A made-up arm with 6 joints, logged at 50 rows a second.
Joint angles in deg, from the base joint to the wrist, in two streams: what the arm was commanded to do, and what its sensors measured. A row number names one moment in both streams.
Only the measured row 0 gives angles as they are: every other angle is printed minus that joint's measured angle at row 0.
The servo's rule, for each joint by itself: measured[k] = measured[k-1] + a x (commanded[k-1-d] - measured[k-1]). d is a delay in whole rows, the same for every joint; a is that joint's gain. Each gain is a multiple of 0.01, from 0.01 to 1. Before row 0 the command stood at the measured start. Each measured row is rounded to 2 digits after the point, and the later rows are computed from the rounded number. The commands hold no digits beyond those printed.
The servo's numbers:
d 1
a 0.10 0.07 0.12 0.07 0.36 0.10
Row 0, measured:
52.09, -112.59, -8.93, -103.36, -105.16, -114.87
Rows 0 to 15, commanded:
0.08, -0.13, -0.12, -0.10, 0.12, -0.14
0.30, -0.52, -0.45, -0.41, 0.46, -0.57
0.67, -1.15, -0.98, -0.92, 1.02, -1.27
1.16, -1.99, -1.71, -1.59, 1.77, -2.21
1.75, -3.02, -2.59, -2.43, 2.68, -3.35
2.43, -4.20, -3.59, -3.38, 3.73, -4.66
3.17, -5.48, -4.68, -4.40, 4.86, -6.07
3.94, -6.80, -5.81, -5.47, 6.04, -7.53
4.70, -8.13, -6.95, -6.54, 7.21, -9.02
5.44, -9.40, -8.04, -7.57, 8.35, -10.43
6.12, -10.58, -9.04, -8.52, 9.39, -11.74
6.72, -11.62, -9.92, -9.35, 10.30, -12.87
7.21, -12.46, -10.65, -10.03, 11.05, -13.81
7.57, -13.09, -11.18, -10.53, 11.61, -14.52
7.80, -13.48, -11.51, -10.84, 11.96, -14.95
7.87, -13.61, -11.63, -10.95, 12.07, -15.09
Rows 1 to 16, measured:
0.00, 0.00, 0.00, 0.00, 0.00, 0.00
0.01, -0.01, -0.01, -0.01, 0.04, -0.01
0.04, -0.05, -0.06, -0.04, 0.19, -0.07
0.10, -0.13, -0.17, -0.10, 0.49, -0.19
0.21, -0.26, -0.35, -0.20, 0.95, -0.39
0.36, -0.45, -0.62, -0.36, 1.57, -0.69
0.57, -0.71, -0.98, -0.57, 2.35, -1.09
0.83, -1.04, -1.42, -0.84, 3.25, -1.59
1.14, -1.44, -1.95, -1.16, 4.25, -2.18
1.50, -1.91, -2.55, -1.54, 5.32, -2.86
1.89, -2.43, -3.21, -1.96, 6.41, -3.62
2.31, -3.00, -3.91, -2.42, 7.48, -4.43
2.75, -3.60, -4.63, -2.91, 8.50, -5.27
3.20, -4.22, -5.35, -3.41, 9.42, -6.12
3.64, -4.84, -6.05, -3.91, 10.21, -6.96
4.06, -5.44, -6.71, -4.40, 10.84, -7.76

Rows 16 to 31, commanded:
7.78, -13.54, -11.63, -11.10, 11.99, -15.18
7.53, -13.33, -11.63, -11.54, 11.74, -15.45
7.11, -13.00, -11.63, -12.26, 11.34, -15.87
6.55, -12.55, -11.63, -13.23, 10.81, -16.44
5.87, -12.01, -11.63, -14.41, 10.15, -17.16
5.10, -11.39, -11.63, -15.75, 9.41, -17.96
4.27, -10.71, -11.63, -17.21, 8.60, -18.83
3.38, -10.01, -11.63, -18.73, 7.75, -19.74
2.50, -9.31, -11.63, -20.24, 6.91, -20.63
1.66, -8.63, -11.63, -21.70, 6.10, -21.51
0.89, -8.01, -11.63, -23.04, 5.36, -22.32
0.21, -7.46, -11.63, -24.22, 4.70, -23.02
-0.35, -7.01, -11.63, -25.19, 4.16, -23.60
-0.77, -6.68, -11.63, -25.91, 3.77, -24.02
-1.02, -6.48, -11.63, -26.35, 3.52, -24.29
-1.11, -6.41, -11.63, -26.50, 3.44, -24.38
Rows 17 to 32, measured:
4.44, -6.01, -7.30, -4.86, 11.28, -8.49
4.77, -6.54, -7.82, -5.30, 11.54, -9.16
5.05, -7.02, -8.28, -5.74, 11.61, -9.79
5.26, -7.44, -8.68, -6.20, 11.51, -10.40
5.39, -7.80, -9.03, -6.69, 11.26, -11.00
5.44, -8.09, -9.34, -7.23, 10.86, -11.62
5.41, -8.32, -9.61, -7.83, 10.34, -12.25
5.30, -8.49, -9.85, -8.49, 9.71, -12.91
5.11, -8.60, -10.06, -9.21, 9.00, -13.59
4.85, -8.65, -10.25, -9.98, 8.25, -14.29
4.53, -8.65, -10.42, -10.80, 7.48, -15.01
4.17, -8.61, -10.57, -11.66, 6.72, -15.74
3.77, -8.53, -10.70, -12.54, 5.99, -16.47
3.36, -8.42, -10.81, -13.43, 5.33, -17.18
2.95, -8.30, -10.91, -14.30, 4.77, -17.86
2.55, -8.17, -11.00, -15.14, 4.32, -18.50

